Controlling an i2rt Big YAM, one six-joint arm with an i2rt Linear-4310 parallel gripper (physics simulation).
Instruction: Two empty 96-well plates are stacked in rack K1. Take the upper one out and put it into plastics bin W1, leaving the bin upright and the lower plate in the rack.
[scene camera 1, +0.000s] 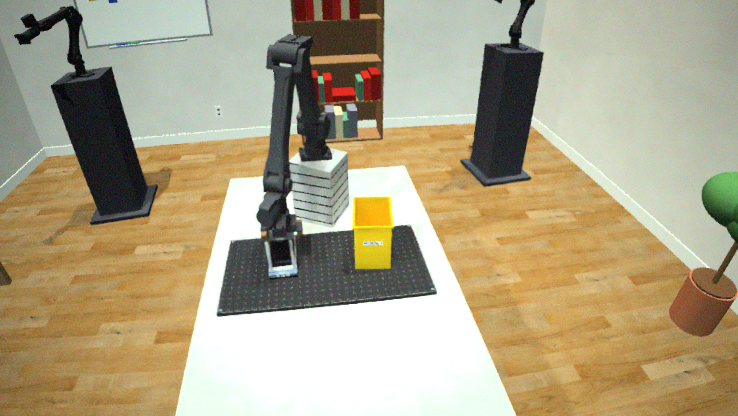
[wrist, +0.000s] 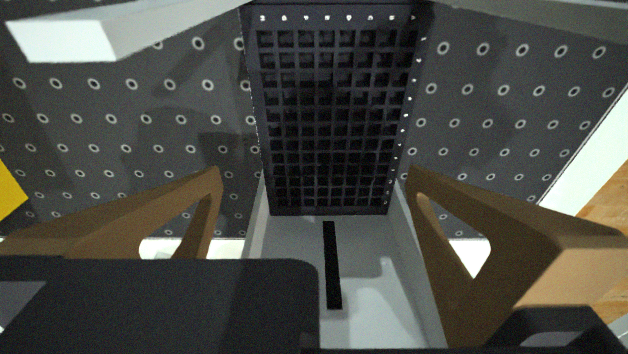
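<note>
The black upper 96-well plate (scene camera 1: 281, 252) (wrist: 327, 117) lies in white rack K1 (scene camera 1: 283, 271) (wrist: 295, 245), between its upright posts. The lower plate is hidden beneath it. My gripper (scene camera 1: 282, 233) (wrist: 314, 176) is open and empty. Its brown fingers stand wide apart, one on each side of the rack, near the end of the plate closest to the arm's base in the scene view. I cannot tell their exact height above the plate. The yellow plastics bin W1 (scene camera 1: 372, 252) (wrist: 9, 192) stands upright to the right of the rack in the scene view.
Rack and bin stand on a black perforated board (scene camera 1: 330, 289) (wrist: 165, 102) on the white table (scene camera 1: 335, 356). The arm's striped pedestal (scene camera 1: 320, 191) stands behind the board. The bin's high walls rise beside the rack, with a stretch of board between them.
</note>
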